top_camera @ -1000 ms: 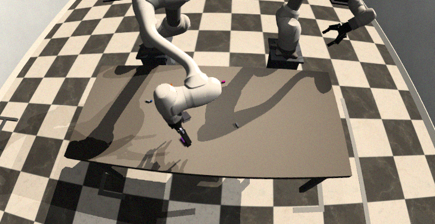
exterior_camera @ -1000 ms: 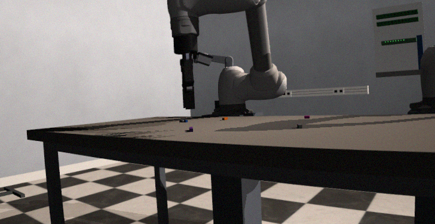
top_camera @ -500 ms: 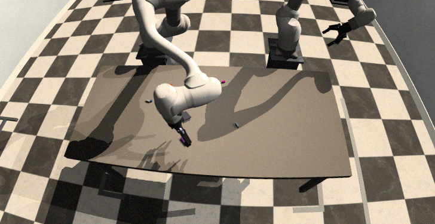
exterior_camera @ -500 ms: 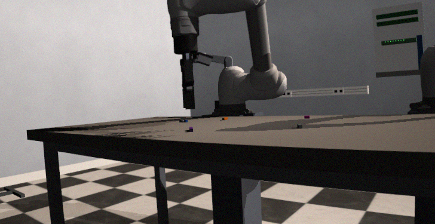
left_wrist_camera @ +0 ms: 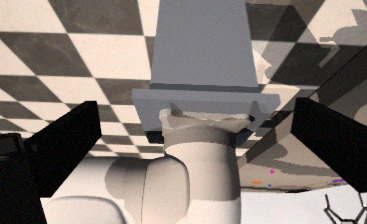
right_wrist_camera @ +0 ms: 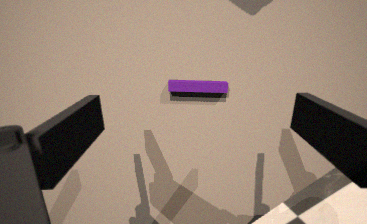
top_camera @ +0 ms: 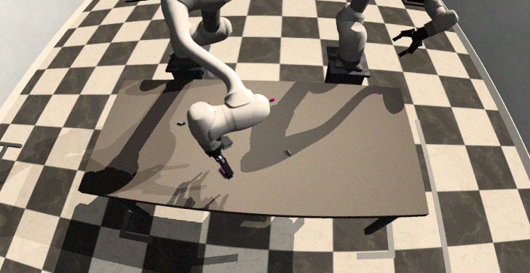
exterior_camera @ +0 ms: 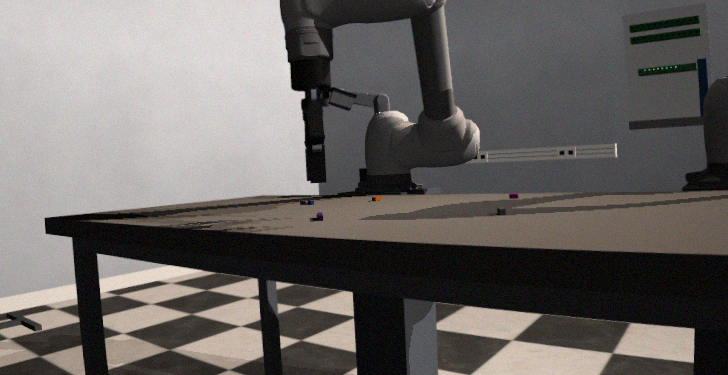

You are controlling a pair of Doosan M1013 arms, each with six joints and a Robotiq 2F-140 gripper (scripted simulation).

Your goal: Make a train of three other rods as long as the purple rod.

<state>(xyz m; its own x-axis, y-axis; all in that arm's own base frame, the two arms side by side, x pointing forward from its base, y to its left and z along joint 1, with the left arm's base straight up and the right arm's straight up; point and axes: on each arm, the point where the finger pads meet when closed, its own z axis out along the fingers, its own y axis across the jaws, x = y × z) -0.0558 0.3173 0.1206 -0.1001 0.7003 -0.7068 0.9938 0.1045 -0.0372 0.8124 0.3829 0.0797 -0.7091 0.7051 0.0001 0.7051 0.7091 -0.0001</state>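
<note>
My right hand is 27 cm past the blue rod, 26 cm to the left of it and 7 cm above it. Also, from my right hand: purple rod (1 cm to the left, 7 cm below); then orange rod (40 cm behind, 14 cm to the right, 7 cm below); then magenta rod (45 cm behind, 21 cm to the left, 7 cm below).
</note>
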